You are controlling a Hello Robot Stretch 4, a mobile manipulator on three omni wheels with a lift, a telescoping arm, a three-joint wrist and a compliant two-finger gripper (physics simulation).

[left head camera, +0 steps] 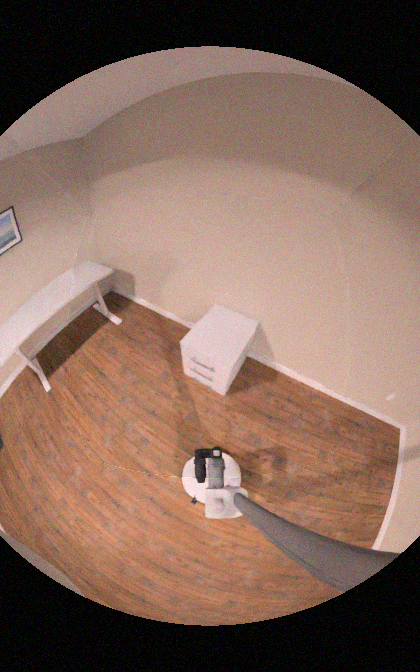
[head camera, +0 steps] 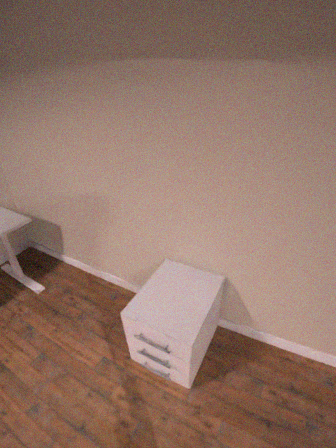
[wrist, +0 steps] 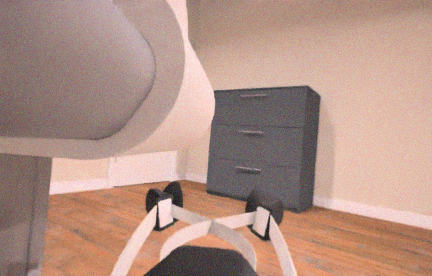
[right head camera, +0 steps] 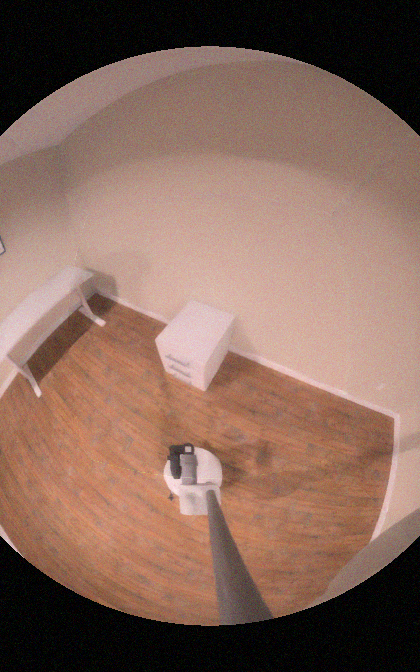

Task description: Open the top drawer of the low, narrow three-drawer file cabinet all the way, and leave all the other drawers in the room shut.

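Places are measured from the robot's base along level axes (x ahead, y left, z up), in metres.
Where they show: gripper, fingertip midpoint: point(left head camera: 202, 504) point(wrist: 214, 200).
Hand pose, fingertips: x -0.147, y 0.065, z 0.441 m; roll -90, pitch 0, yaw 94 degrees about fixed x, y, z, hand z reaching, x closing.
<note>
After its pixels a point has its place.
The low, narrow white three-drawer file cabinet point(head camera: 175, 300) @(x 0.996, y -0.049, z 0.493 m) point(left head camera: 220, 330) @(x 1.043, y -0.048, z 0.493 m) point(right head camera: 197, 327) stands against the wall. All three of its drawers look shut. The grey bar handle of the top drawer point(head camera: 152, 343) @(x 0.787, y 0.085, z 0.406 m) point(left head camera: 203, 364) @(x 0.810, y 0.075, z 0.365 m) point(right head camera: 177, 360) is on its front, which faces down and left in the head view. My gripper point(wrist: 214, 200) @(x -0.147, y 0.065, z 0.441 m) is open in the wrist view, its two dark fingertips apart with floor behind them. It is well away from the white cabinet, which does not show in the wrist view. In the left and right head views the arm is drawn in over the base, with floor between it and the cabinet.
A dark grey, wider three-drawer cabinet point(wrist: 260, 112) @(x -2.245, y 0.239, z 0.781 m) stands by a wall in the wrist view, its drawers shut. A white desk point(head camera: 15, 220) @(x 1.678, y 1.195, z 0.693 m) point(left head camera: 55, 296) @(x 1.266, y 1.620, z 0.694 m) point(right head camera: 45, 297) stands left of the white cabinet. A framed picture point(left head camera: 7, 230) @(x 1.400, y 2.176, z 1.561 m) hangs at the far left.
</note>
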